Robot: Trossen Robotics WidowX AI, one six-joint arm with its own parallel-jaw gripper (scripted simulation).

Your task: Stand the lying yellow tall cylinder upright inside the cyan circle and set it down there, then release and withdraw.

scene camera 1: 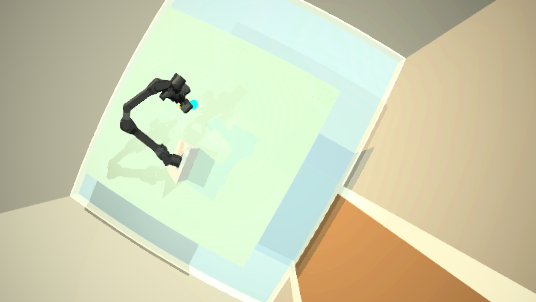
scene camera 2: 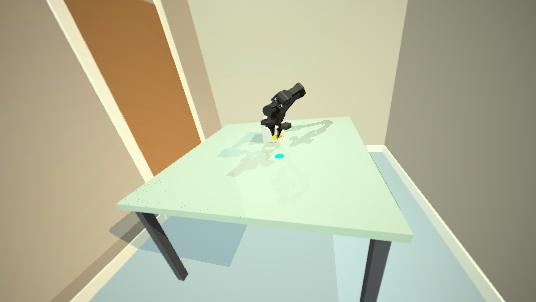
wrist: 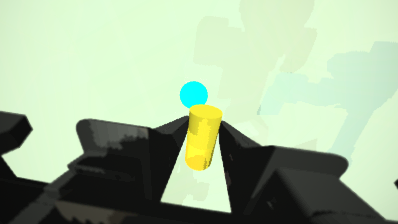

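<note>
A yellow tall cylinder is here, and it is held in my gripper.
</note>
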